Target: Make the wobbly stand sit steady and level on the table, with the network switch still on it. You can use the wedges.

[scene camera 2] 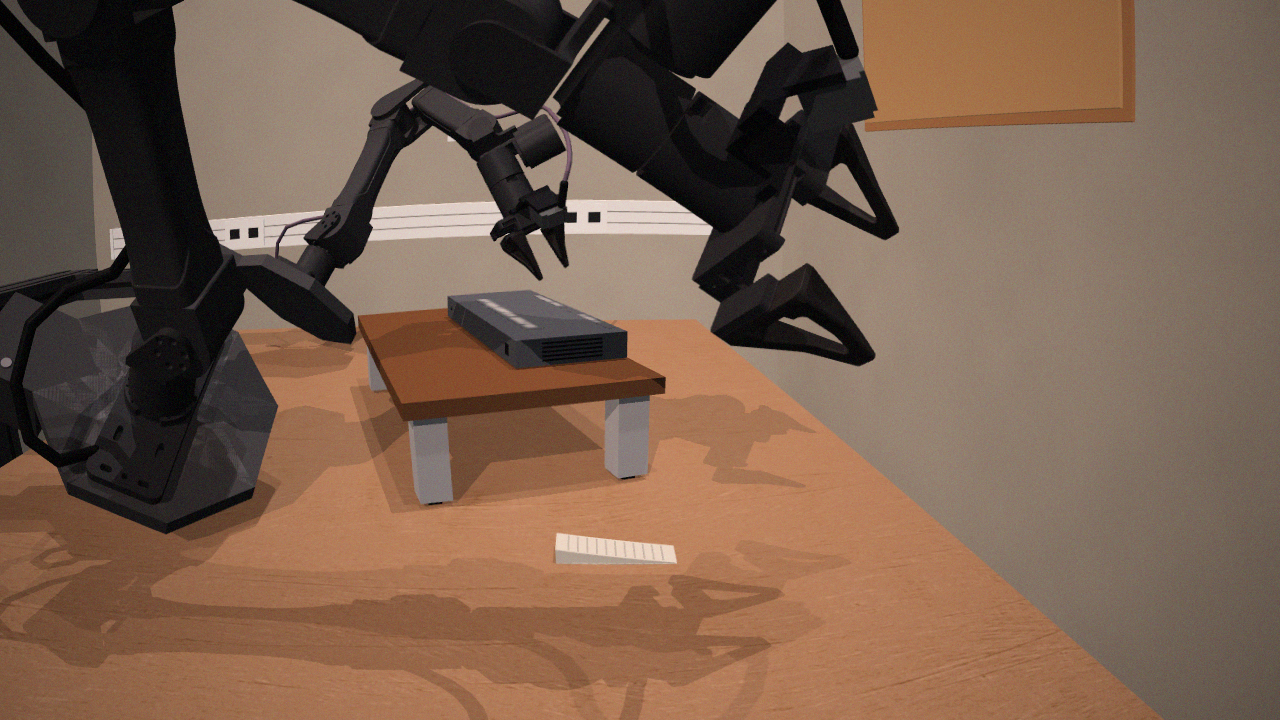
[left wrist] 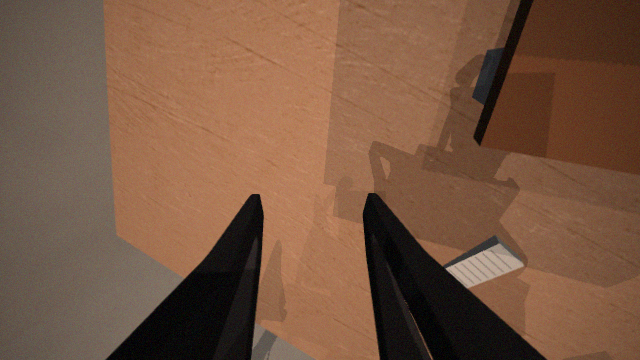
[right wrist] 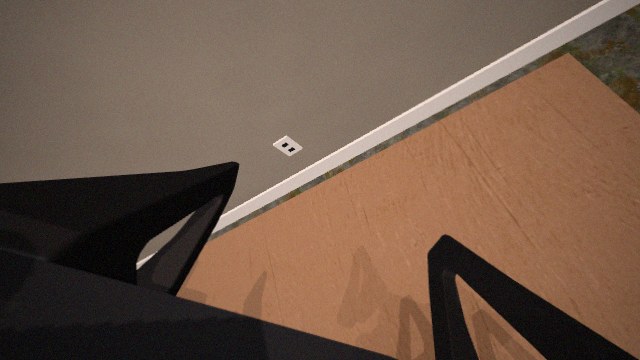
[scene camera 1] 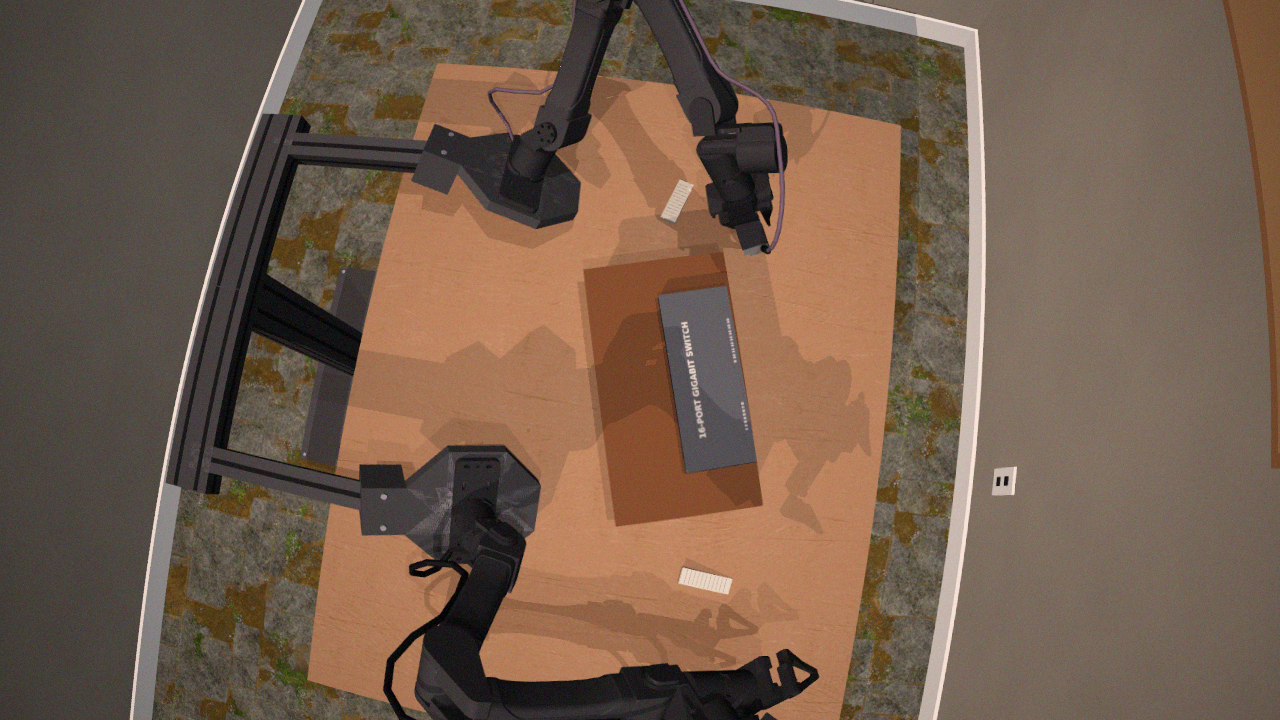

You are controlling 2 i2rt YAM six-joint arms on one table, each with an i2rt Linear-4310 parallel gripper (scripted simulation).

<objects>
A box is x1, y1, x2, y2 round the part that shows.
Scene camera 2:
my left gripper: [490, 173, 568, 280]
my right gripper: [636, 43, 898, 365]
brown stand: [358, 308, 665, 504]
dark network switch: [448, 290, 627, 367]
white wedge: [555, 533, 664, 563]
</objects>
